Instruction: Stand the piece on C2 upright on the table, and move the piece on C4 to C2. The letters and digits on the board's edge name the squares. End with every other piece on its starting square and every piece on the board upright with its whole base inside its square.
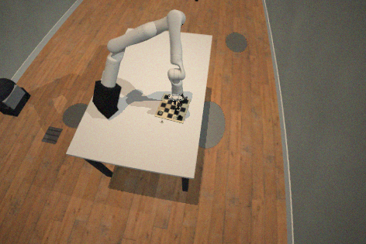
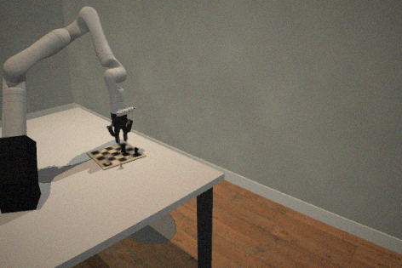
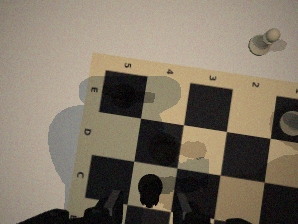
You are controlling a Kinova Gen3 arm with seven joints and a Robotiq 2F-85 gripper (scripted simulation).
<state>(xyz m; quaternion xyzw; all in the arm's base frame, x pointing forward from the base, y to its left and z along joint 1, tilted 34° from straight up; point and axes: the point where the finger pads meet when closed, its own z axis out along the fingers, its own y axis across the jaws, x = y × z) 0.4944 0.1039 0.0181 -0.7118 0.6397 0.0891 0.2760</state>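
Now: the dark chess piece 40 mm to the right of my hand and 40 mm below it. From my hand the other things lie so: chessboard 40 mm behind, 70 mm below; then white piece 110 mm behind, 80 mm to the right, 50 mm below; then black knight 40 mm ahead, 70 mm to the right, 50 mm below.
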